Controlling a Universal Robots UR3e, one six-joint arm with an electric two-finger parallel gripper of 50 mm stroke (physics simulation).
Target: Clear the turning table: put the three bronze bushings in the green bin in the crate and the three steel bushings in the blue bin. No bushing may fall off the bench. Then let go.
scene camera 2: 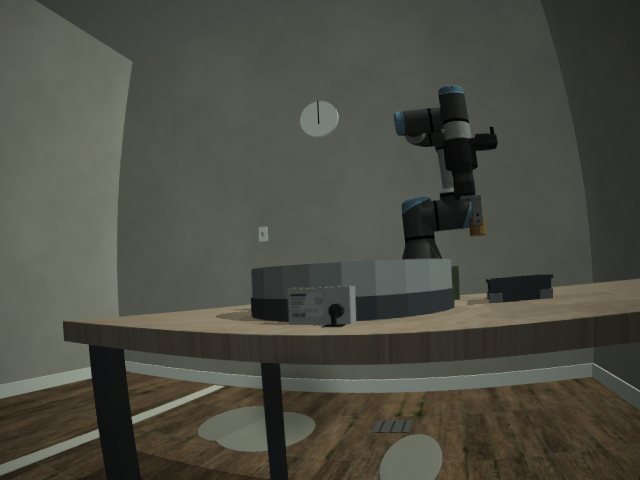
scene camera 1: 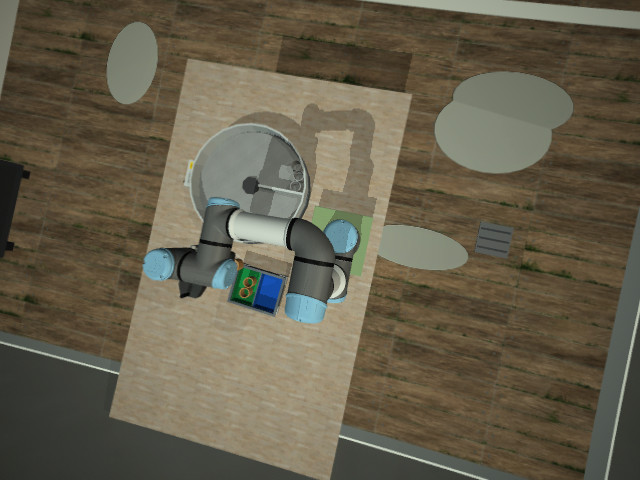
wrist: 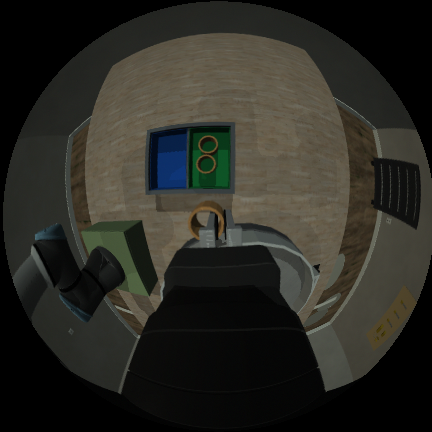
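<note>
My gripper is shut on the wall of a bronze bushing. It holds the bushing high above the bench, between the turning table and the crate. In scene camera 1 the arm hides the fingers. Two bronze bushings stand side by side in the green bin. The blue bin is empty. Three steel bushings are grouped on the turning table by its bar, at the rim on the robot-base side.
The white bar runs from the dark hub to the table's rim. The green base block stands beside the turning table. A control box sits at the turning table's outer side, near the bench edge.
</note>
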